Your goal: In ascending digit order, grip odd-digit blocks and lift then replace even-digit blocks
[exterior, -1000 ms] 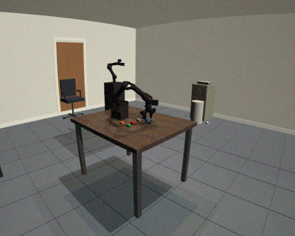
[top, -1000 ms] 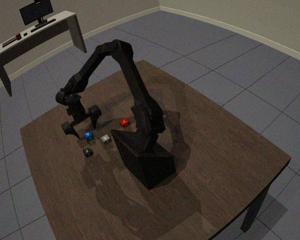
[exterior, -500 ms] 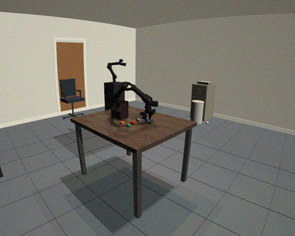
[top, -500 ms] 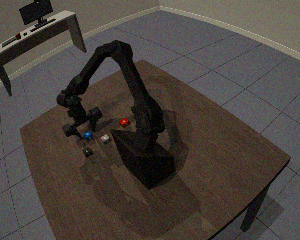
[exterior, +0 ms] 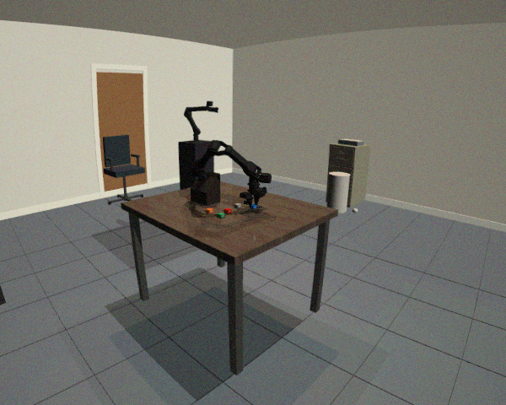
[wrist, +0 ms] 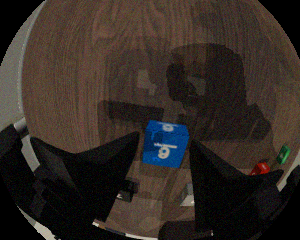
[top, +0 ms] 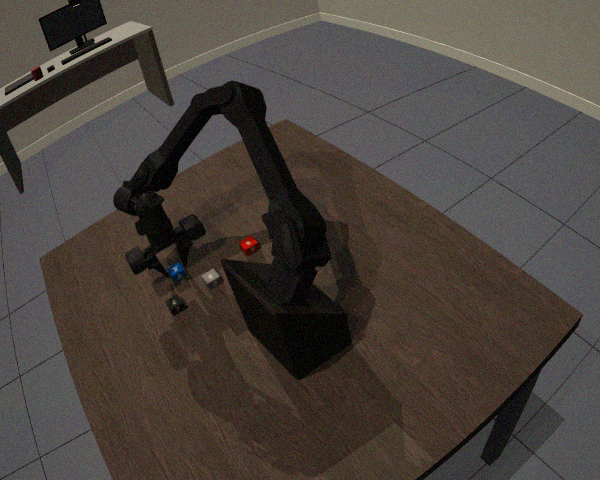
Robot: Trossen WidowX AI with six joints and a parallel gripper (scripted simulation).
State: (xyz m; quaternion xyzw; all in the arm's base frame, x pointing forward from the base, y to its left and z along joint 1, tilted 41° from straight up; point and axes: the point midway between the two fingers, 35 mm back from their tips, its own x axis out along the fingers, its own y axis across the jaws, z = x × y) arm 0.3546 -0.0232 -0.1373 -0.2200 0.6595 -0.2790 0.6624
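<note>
Right now the blue block is right at my gripper tip. Round my gripper tip: black block (90 mm behind, 50 mm to the left); red block (60 mm behind, 160 mm to the right); grey block (90 mm behind, 50 mm to the right).
</note>
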